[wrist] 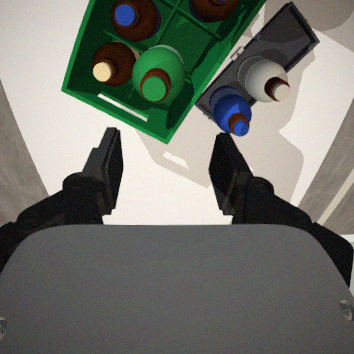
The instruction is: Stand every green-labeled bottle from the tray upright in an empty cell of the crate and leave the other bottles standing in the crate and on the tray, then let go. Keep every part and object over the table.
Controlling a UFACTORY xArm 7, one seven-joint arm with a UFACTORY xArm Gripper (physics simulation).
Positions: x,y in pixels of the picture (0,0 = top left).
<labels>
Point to a blue bottle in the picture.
231,112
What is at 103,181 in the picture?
My gripper.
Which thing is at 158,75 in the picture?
A green-labeled bottle.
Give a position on a cream-capped bottle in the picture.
112,62
</labels>
